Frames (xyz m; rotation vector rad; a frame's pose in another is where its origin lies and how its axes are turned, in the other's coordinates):
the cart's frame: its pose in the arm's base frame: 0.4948 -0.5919 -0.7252 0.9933 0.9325 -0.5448
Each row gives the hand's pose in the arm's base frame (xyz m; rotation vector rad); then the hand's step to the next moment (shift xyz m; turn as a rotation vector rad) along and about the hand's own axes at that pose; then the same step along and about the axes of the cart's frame.
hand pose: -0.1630 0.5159 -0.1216 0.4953 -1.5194 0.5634
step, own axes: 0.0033 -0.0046 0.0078 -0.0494 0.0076 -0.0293
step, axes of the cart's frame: -0.0048 -0.0048 0.0068 0.0530 0.0022 -0.0233
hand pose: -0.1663 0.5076 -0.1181 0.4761 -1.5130 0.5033
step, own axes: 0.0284 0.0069 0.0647 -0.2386 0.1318 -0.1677
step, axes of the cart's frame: -0.0543 -0.0443 0.0117 0.2413 0.0270 -0.2085
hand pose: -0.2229 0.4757 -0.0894 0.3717 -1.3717 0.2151
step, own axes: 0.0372 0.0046 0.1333 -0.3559 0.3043 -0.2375
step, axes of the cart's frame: -0.1097 -0.0840 0.0090 0.3216 0.0535 -0.4115
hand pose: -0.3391 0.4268 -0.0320 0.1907 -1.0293 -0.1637
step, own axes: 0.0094 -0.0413 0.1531 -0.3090 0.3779 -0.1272
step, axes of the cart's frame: -0.1315 -0.0882 0.0128 0.1919 0.0780 -0.4600
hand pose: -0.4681 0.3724 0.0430 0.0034 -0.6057 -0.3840
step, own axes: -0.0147 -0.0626 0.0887 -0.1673 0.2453 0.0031
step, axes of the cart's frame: -0.0926 -0.0557 0.0180 0.0365 0.0736 -0.2854
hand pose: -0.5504 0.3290 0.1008 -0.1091 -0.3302 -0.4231
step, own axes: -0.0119 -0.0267 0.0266 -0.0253 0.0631 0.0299
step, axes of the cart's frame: -0.0341 -0.0189 0.0064 -0.0158 0.0386 -0.0615
